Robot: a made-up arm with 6 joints. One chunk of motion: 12 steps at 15 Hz.
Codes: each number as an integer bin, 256 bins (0 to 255) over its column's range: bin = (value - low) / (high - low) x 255, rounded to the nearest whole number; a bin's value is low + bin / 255 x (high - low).
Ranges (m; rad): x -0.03..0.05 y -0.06..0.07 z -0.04..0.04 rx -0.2..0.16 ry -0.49..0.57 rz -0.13..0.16
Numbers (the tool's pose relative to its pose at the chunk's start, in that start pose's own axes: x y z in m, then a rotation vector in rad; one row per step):
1: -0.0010 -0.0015 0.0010 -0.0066 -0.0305 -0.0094
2: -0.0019 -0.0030 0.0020 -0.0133 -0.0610 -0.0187
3: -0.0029 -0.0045 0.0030 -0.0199 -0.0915 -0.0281
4: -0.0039 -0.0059 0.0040 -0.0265 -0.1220 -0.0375
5: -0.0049 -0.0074 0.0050 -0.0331 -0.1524 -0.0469
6: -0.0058 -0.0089 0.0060 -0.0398 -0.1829 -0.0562
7: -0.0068 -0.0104 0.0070 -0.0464 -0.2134 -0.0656
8: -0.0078 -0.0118 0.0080 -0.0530 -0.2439 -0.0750
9: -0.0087 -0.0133 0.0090 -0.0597 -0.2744 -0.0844
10: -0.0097 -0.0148 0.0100 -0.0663 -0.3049 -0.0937
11: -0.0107 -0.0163 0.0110 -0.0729 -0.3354 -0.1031
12: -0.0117 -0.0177 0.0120 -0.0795 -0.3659 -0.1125
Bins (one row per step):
1: 92 115 131 137 111 106
2: 90 112 134 132 103 98
3: 86 109 137 128 96 90
4: 83 106 140 123 89 81
5: 80 103 143 118 81 73
6: 77 100 147 113 74 65
7: 74 97 150 109 67 57
8: 71 95 153 104 59 48
9: 68 92 156 99 52 40
10: 65 89 159 95 45 32
11: 62 86 163 90 37 24
12: 58 83 166 85 30 15

